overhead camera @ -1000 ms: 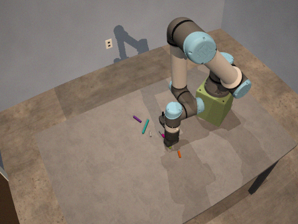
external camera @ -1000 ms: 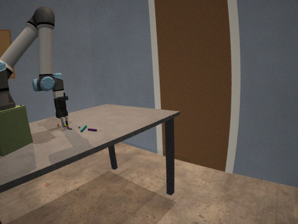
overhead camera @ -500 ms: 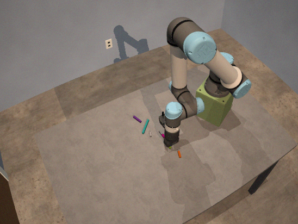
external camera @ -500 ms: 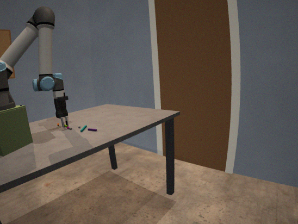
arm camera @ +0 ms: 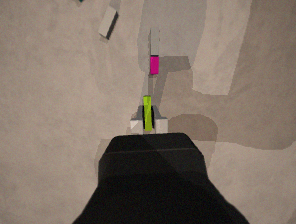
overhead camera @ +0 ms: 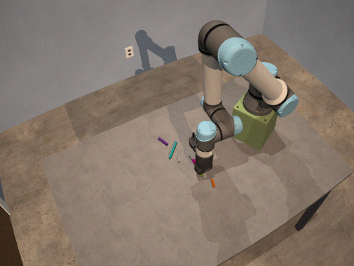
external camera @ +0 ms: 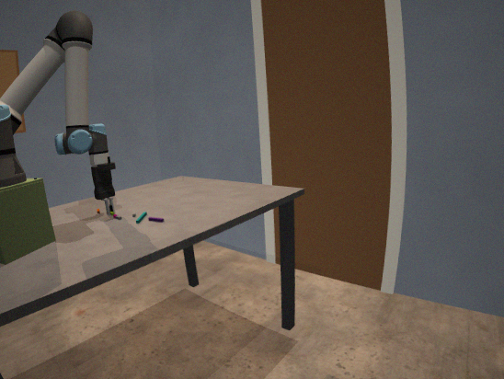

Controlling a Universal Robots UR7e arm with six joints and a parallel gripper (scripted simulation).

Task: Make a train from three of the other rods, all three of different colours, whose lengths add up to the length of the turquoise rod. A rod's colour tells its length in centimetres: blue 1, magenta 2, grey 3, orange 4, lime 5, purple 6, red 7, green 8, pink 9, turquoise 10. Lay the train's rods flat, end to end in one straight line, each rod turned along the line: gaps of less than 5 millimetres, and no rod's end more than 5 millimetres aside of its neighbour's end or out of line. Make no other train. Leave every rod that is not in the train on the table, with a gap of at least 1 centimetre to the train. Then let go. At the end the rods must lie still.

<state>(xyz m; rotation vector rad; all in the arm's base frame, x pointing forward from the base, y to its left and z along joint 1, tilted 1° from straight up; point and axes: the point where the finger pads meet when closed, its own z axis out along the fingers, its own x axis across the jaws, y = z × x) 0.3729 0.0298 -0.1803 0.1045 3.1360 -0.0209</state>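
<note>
Right now the lime rod is 1 cm below my hand. The rest, counted from my hand: turquoise rod 3 cm ahead, 18 cm to the right, 1 cm below; then magenta rod 2 cm behind, 6 cm to the right, 1 cm below; then orange rod 1 cm behind, 9 cm to the left, 1 cm below.
</note>
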